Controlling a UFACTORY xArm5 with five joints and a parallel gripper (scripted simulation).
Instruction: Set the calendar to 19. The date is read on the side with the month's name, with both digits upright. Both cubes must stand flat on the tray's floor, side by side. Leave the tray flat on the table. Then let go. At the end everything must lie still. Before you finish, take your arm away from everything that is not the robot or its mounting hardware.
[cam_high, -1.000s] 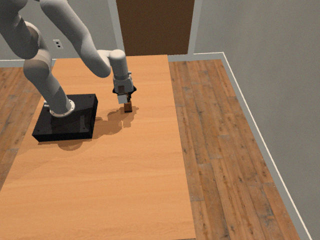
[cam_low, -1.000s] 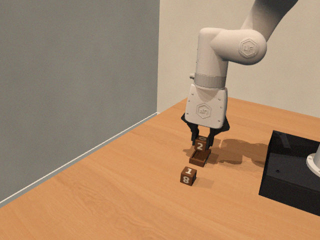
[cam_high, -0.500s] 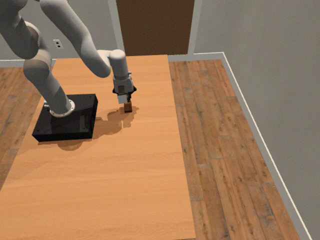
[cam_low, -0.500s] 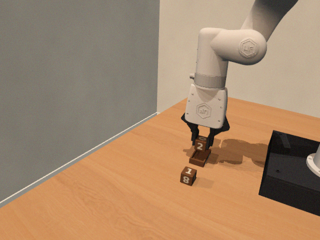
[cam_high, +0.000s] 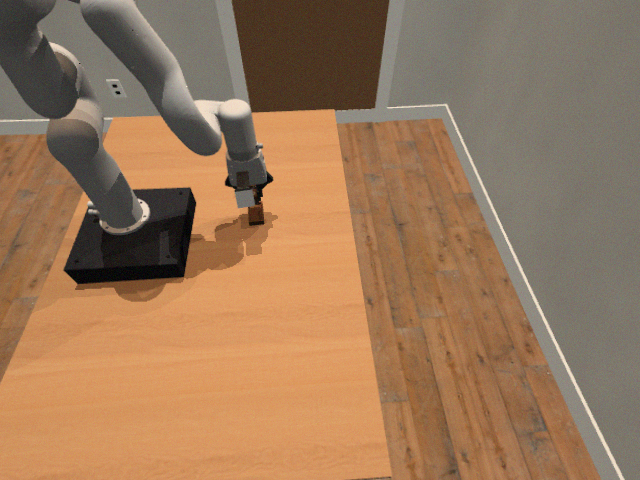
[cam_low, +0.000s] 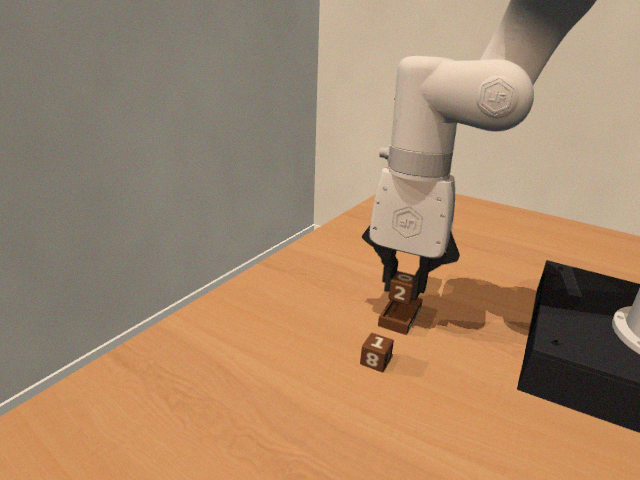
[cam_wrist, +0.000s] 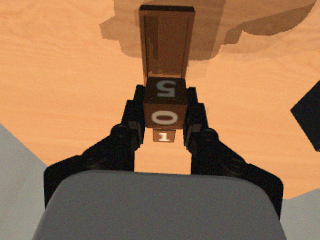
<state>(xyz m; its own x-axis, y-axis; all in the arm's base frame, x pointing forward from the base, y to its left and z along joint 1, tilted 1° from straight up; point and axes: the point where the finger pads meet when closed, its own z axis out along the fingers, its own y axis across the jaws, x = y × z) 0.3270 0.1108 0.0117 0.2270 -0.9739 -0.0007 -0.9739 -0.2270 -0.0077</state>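
Right now the tray is 2 cm to the right of my hand and 7 cm below it. From my hand the other things lie so: brown date cube 1 cm below.
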